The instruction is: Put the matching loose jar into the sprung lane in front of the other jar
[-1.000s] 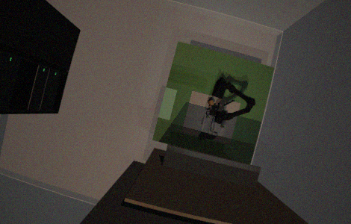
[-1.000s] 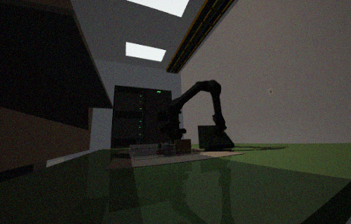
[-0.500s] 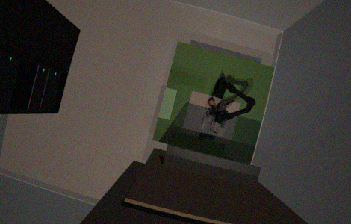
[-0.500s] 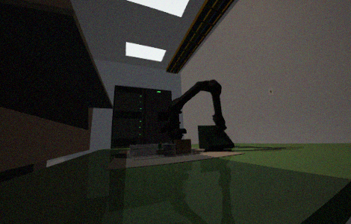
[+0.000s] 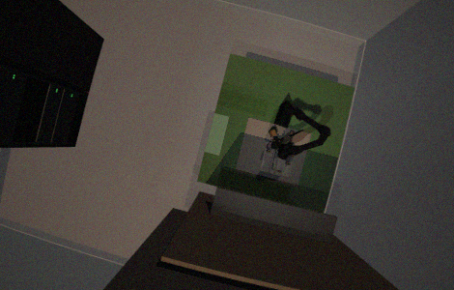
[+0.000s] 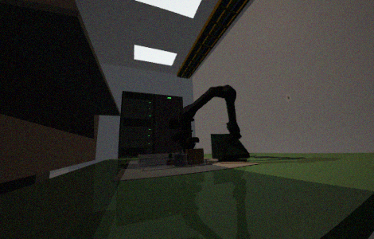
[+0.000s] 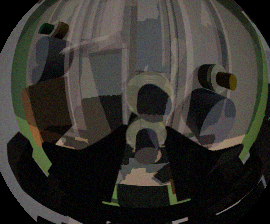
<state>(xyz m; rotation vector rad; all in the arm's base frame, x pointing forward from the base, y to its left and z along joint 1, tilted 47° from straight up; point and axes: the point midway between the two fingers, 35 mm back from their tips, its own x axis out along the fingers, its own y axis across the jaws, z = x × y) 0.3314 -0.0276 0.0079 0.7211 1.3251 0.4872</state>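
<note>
Right now the tan mat is 6 cm ahead of my gripper tip, 3 cm to the right of it and 3 cm below it. Round my gripper tip: lane rack (15 cm ahead, 1 cm to the left, 1 cm below).
</note>
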